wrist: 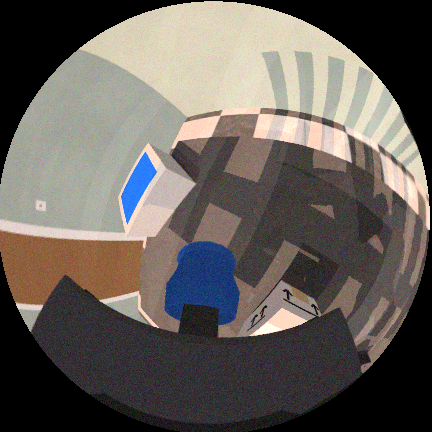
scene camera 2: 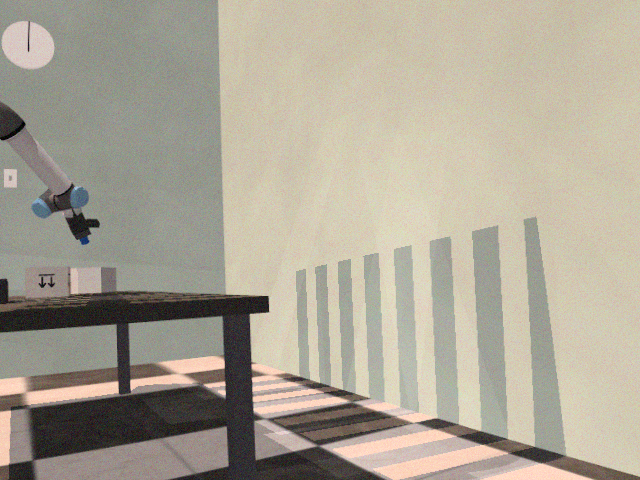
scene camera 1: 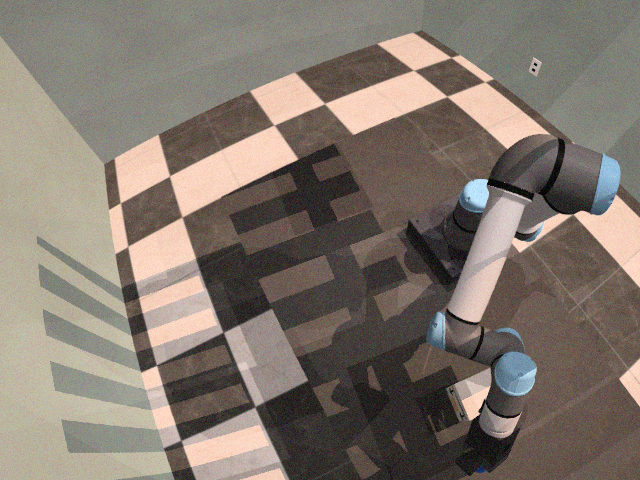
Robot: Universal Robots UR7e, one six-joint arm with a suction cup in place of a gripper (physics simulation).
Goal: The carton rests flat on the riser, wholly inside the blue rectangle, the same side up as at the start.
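Frame: origin at the arm's base, x left, y back, z up, level; metres.
Seen in the pictures: hand, tool point: (wrist: 205,264) (scene camera 2: 85,242); arm's base, link origin: (scene camera 1: 462,231).
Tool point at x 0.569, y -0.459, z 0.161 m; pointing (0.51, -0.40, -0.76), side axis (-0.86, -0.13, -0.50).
Pixels of each thing's top centre, then the offset from my tool point to it.
- carton, top centre: (wrist: 274,345) (scene camera 1: 486,391) (scene camera 2: 48,267) dy +0.157, dx -0.120, dz -0.106 m
- white riser, top centre: (wrist: 133,185) (scene camera 2: 83,268) dy -0.049, dx +0.362, dz -0.101 m
- blue rectangle, top centre: (wrist: 133,185) dy -0.049, dx +0.362, dz -0.101 m
The carton (scene camera 1: 471,396) (scene camera 2: 47,282) (wrist: 284,320) is a pale box with black arrow marks on its sides; the arrows point down in scene camera 2. It stands on the table, partly hidden by the arm in scene camera 1 and by the dark mount in the wrist view. The white riser (scene camera 2: 85,280) (wrist: 167,196) stands apart from it, with the blue rectangle (wrist: 138,188) on its top. The riser does not show in scene camera 1. My gripper (scene camera 1: 480,470) (scene camera 2: 84,241) (wrist: 202,280), a blue suction cup, is open and holds nothing. It hangs tilted in the air, above the boxes' height in scene camera 2.
The table (scene camera 2: 253,303) has a dark edge and legs. The arm's base plate (scene camera 1: 429,253) stands behind the carton in scene camera 1. Striped shadows cross the surfaces. Walls rise around, with a clock (scene camera 2: 27,45) on one.
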